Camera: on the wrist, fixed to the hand. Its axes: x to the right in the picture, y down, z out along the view.
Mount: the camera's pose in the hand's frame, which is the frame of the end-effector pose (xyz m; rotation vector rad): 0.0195 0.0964 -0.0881 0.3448 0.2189 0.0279
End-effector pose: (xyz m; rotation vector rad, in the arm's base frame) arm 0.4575 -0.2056 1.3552 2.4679 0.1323 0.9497
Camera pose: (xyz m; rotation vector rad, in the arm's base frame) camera 0.4068 -0.2490 1.4691 2.6697 0.3632 1.3019
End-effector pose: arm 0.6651 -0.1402 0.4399 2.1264 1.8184 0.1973
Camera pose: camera 0.7303 -0.1191 0.5527 -2.3424 -1.9849 -0.1292
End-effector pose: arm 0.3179 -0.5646 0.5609 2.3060 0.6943 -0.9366
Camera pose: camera 0.4314 -0.5712 0.6280 2.7461 0.6248 -0.8527
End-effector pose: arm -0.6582 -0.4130 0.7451 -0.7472 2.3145 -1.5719
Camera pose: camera -0.7424 -0.3259 0.6926 -0.4778 2.0913 -2.0558
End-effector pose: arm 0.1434 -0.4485 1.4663 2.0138 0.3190 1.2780
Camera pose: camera 0.0610 -0.4677 1.5677 2.1661 0.6555 1.5502
